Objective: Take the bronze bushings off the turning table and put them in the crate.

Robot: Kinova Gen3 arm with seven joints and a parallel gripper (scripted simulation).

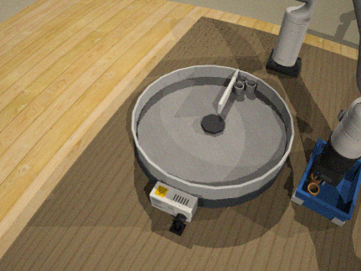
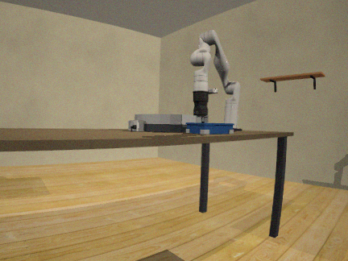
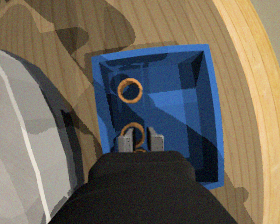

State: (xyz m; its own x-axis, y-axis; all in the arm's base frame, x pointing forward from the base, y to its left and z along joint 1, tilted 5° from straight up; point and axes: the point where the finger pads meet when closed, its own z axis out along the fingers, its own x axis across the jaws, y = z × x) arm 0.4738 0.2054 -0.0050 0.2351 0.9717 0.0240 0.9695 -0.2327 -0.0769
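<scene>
My gripper is now 30 mm to the right of the blue crate, 20 mm above it and 10 mm past it. Round my hand: turning table (320 mm to the right, 20 mm behind, 10 mm above).
</scene>
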